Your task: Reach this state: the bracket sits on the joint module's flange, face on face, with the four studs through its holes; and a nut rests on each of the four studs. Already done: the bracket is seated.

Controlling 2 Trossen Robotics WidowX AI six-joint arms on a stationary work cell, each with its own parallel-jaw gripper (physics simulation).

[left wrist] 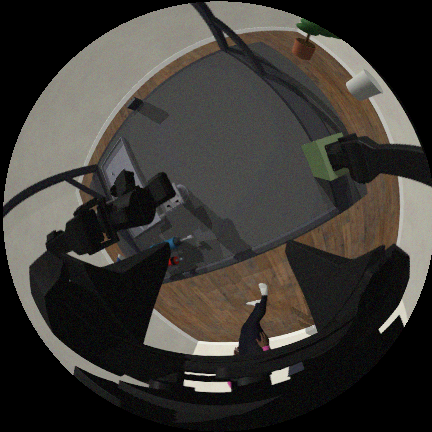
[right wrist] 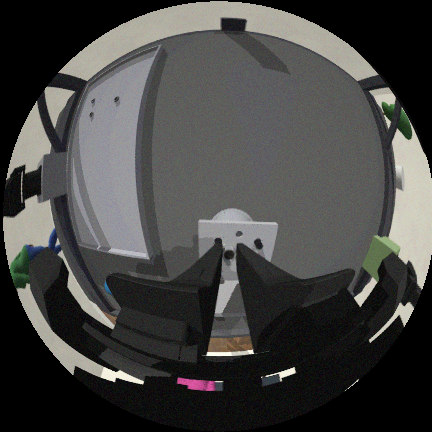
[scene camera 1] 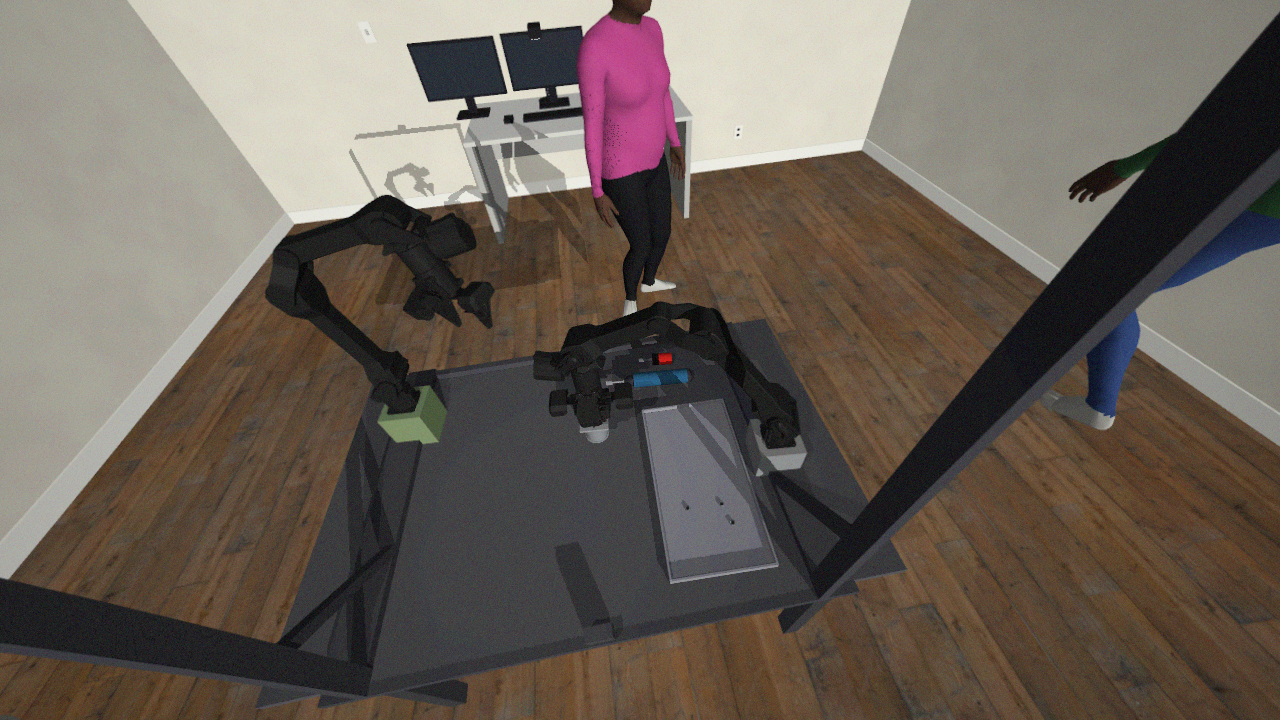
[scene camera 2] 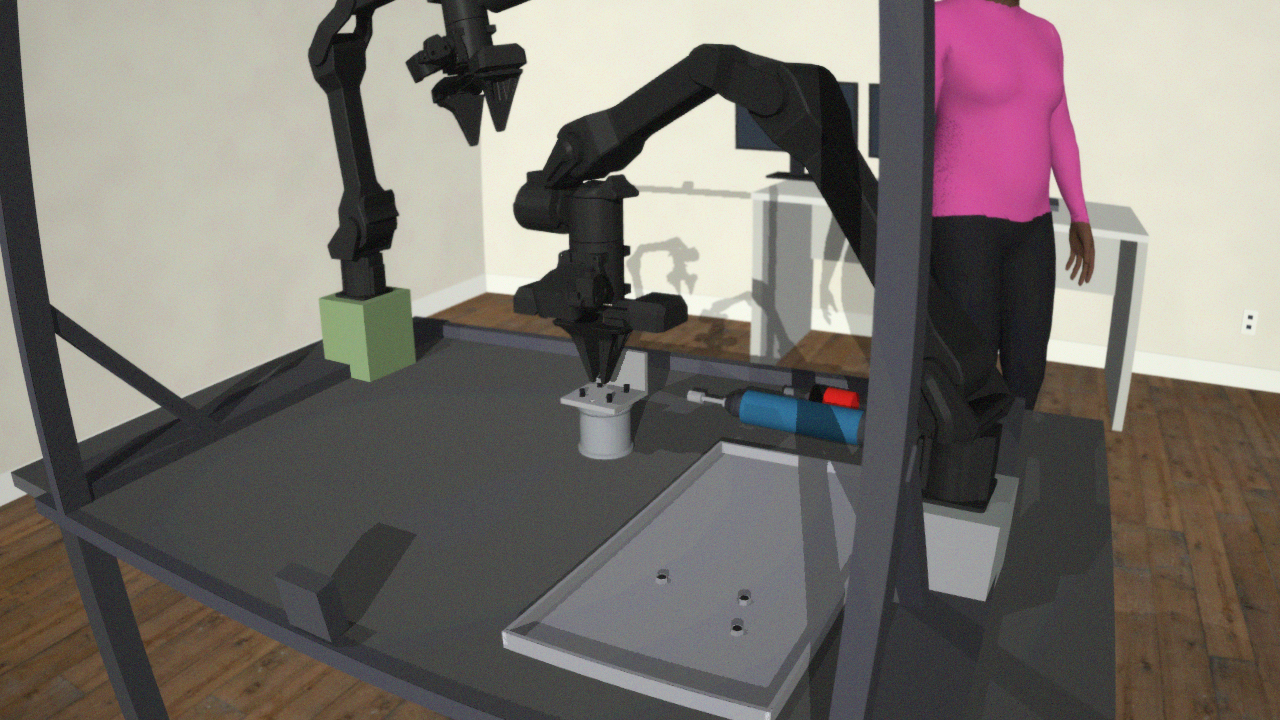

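Seen in the pictures: left gripper, fingertip midpoint: (left wrist: 229,248) (scene camera 1: 475,326) (scene camera 2: 487,138); right gripper, fingertip midpoint: (right wrist: 228,248) (scene camera 2: 599,382); left arm's base at its link origin: (left wrist: 337,154) (scene camera 1: 404,403) (scene camera 2: 364,293); right arm's base at its link origin: (right wrist: 38,180) (scene camera 1: 777,435) (scene camera 2: 955,490).
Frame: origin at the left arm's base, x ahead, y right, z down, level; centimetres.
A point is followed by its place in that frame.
The grey joint module (scene camera 1: 597,436) @(x 46.8, y 10.6, z 8.7 cm) (scene camera 2: 605,434) @(x 48.0, y 10.2, z 8.5 cm) (right wrist: 231,214) @(x 46.8, y 10.6, z 9.4 cm) stands upright on the table with the L-shaped bracket (scene camera 2: 574,401) @(x 44.7, y 11.2, z 4.9 cm) (right wrist: 207,229) @(x 49.1, y 10.6, z 4.8 cm) seated on its flange and dark studs poking up. My right gripper (scene camera 2: 601,382) @(x 47.5, y 10.2, z 2.5 cm) (right wrist: 228,248) @(x 47.5, y 10.2, z 2.5 cm) points down, shut on a nut (right wrist: 229,254) @(x 47.4, y 9.9, z 2.0 cm), at the rear stud beside the bracket's upright wall. The fingers hide whether nut and stud touch. Three nuts (scene camera 2: 662,576) @(x 66.2, y 30.7, z 10.5 cm) (scene camera 2: 743,597) @(x 73.8, y 30.6, z 10.5 cm) (scene camera 2: 736,627) @(x 75.1, y 34.9, z 10.5 cm) lie apart in the tray (scene camera 2: 626,674) @(x 70.9, y 44.8, z 10.0 cm) (right wrist: 145,165). My left gripper (scene camera 1: 474,324) @(x 25.4, y 0.5, z -22.7 cm) (scene camera 2: 486,137) @(x 25.4, y 0.5, z -22.7 cm) (left wrist: 229,248) @(x 25.4, y 0.5, z -22.7 cm) is open and empty, high beyond the table's back edge.
A blue tool (scene camera 1: 660,378) @(x 64.8, y -5.3, z 7.9 cm) (scene camera 2: 796,416) @(x 64.7, y -4.8, z 8.6 cm) and a red-handled tool (scene camera 1: 662,358) @(x 66.4, y -13.1, z 8.4 cm) (scene camera 2: 841,396) @(x 67.7, y -13.0, z 8.4 cm) lie right of the bracket near the back. A small dark block (scene camera 2: 308,600) @(x 47.4, y 53.8, z 7.0 cm) stands at the front edge. Frame posts (scene camera 2: 899,268) @(x 89.0, y 50.8, z -22.5 cm) rise at the table's sides. A person in pink (scene camera 1: 626,98) stands behind.
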